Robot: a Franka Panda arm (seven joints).
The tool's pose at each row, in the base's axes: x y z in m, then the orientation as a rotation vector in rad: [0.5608 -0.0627 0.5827 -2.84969 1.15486 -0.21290]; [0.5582 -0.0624 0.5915 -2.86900 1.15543 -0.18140]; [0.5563 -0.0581 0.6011 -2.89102 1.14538 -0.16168]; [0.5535 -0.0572 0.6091 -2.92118 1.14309 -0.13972]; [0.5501 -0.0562 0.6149 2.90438 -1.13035 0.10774]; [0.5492 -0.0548 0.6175 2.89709 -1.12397 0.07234]
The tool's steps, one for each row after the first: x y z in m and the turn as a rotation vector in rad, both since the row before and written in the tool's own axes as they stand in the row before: [-0.0011 0.0006 -0.0091 -0.02258 -0.01373 -0.00481]; [-0.0035 -0.0026 -0.0098 -0.01890 -0.00695 -0.01187]; [-0.0020 0.0007 -0.0083 -0.02939 -0.00448 -0.00957]; [-0.0027 0.0014 -0.0061 -0.03014 -0.00959 -0.00476]; [-0.0014 -0.0004 -0.0027 -0.01753 -0.01736 -0.00273]
